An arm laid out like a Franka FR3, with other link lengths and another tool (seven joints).
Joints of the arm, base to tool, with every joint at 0 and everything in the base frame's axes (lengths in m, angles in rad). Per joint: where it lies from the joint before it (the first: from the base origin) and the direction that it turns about. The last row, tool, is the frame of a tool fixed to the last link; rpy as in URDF.
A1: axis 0 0 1 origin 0 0 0.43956
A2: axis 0 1 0 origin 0 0 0
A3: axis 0 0 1 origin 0 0 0.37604
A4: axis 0 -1 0 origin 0.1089 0 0
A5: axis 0 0 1 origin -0.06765 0 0.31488
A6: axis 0 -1 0 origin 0 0 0
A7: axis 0 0 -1 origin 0.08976 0 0
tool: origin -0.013 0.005 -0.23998 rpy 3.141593 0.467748 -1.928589
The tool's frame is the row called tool.
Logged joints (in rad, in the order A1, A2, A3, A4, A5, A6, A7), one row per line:
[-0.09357, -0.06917, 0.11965, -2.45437, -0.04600, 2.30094, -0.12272]
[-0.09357, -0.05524, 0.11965, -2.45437, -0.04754, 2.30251, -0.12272]
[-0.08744, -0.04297, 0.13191, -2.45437, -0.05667, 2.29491, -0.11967]
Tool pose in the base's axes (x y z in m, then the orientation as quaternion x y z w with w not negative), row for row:
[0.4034, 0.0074, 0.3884, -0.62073, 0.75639, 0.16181, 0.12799]
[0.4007, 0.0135, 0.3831, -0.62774, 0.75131, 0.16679, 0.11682]
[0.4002, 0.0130, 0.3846, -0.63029, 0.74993, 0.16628, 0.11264]
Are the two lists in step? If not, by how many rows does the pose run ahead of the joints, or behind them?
The pose runs 1 row ahead of the joints: the pose in row i belongs to the joints in row i + 1.
